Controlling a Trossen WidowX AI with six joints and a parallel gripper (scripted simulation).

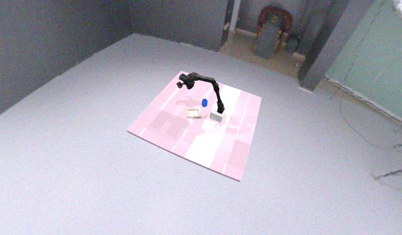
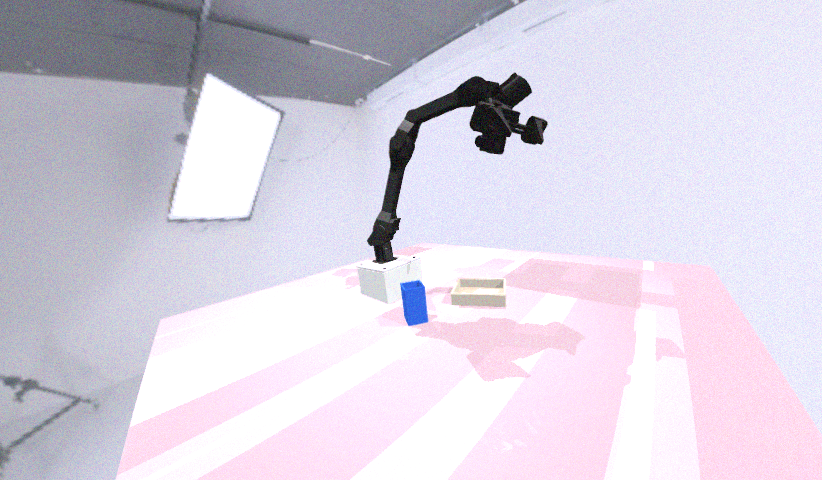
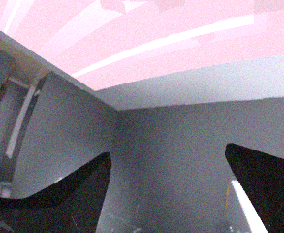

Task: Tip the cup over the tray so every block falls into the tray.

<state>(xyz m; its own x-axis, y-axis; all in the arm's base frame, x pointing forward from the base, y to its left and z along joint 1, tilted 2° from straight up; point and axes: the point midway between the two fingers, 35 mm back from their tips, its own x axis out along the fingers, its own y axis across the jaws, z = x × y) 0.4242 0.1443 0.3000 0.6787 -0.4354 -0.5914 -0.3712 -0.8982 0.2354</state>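
My gripper tip is 200 mm past the teal block, 190 mm to the left of it and 350 mm above it. Also, from my gripper tip: orange block 200 mm behind, 190 mm to the right, 370 mm below; then red block 200 mm behind, 190 mm to the right, 390 mm below; then blue square cup 200 mm behind, 190 mm to the right, 370 mm below.
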